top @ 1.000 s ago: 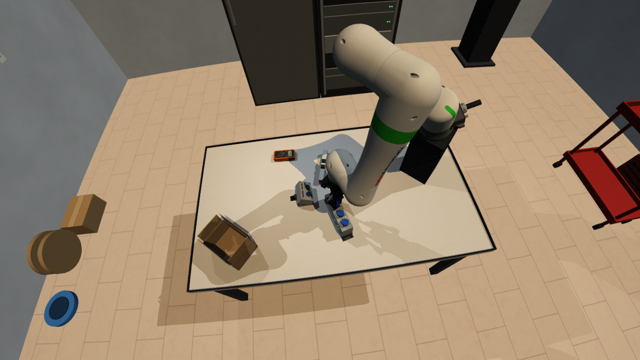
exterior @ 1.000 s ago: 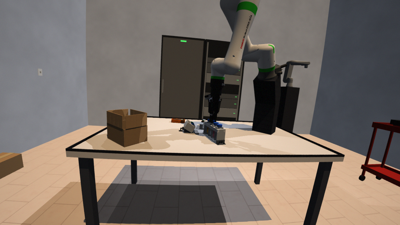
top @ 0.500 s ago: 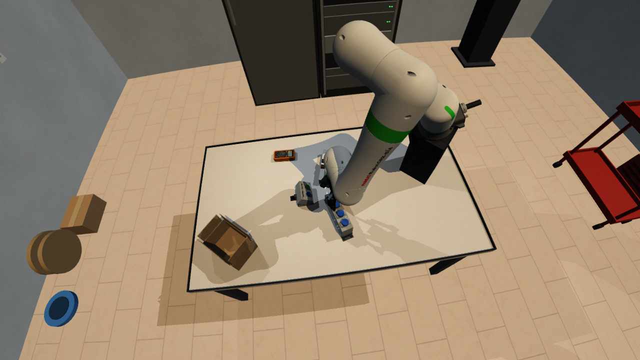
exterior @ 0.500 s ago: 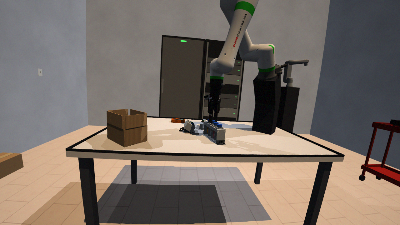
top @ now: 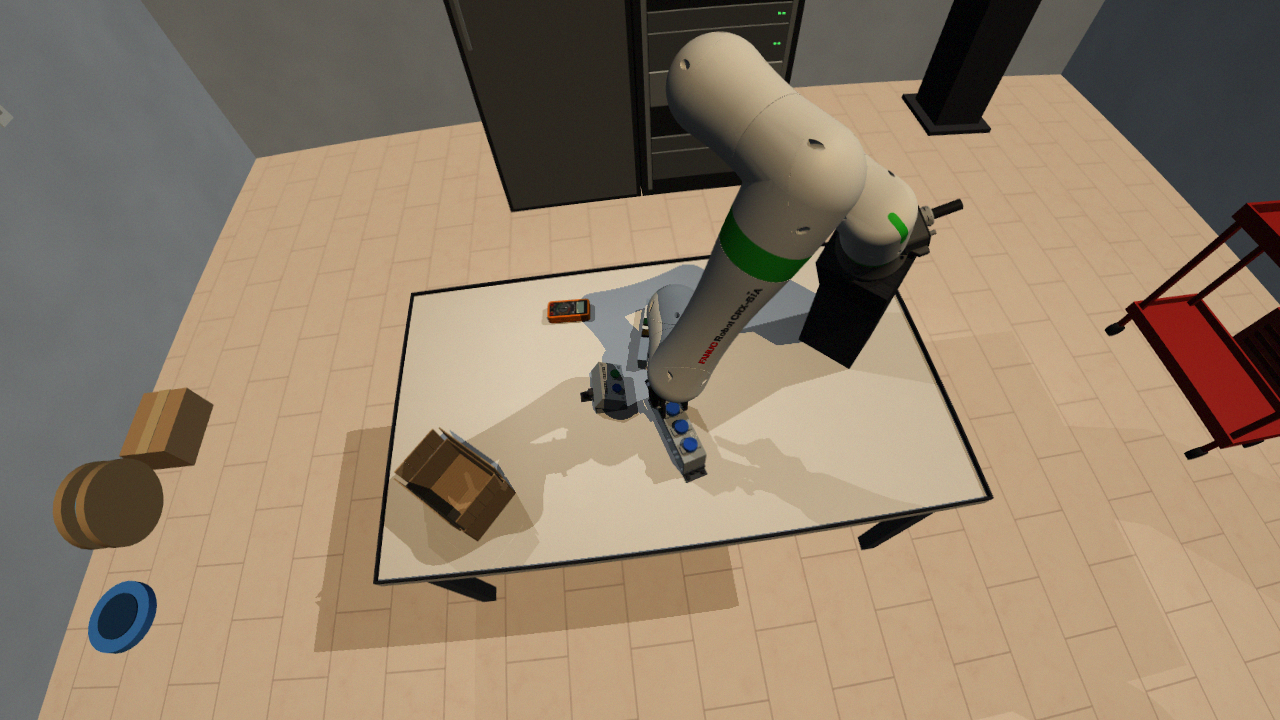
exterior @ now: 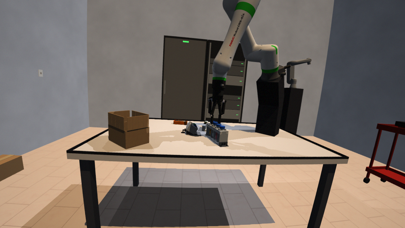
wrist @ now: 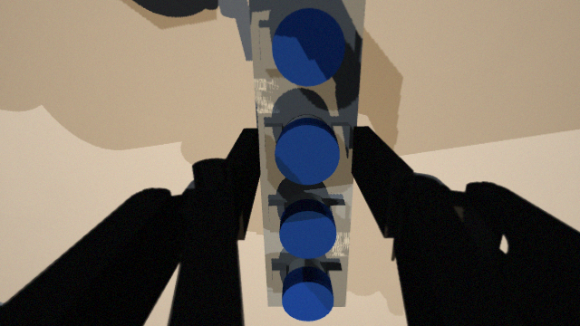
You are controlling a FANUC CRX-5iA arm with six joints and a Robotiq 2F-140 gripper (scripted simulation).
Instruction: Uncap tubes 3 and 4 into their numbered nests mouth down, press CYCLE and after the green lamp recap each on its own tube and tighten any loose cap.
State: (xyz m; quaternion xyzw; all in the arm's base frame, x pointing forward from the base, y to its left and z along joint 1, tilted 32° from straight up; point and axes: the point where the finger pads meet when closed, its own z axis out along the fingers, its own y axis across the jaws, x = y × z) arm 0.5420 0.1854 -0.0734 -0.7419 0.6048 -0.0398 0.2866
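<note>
The blue cap lies 3 cm below my hand. From my hand the other things lie so: blue cycle key 14 cm ahead, 11 cm to the right, 8 cm below; then key housing 16 cm ahead, 13 cm to the right, 9 cm below; then green ready key 15 cm to the right, 14 cm ahead, 8 cm below.
</note>
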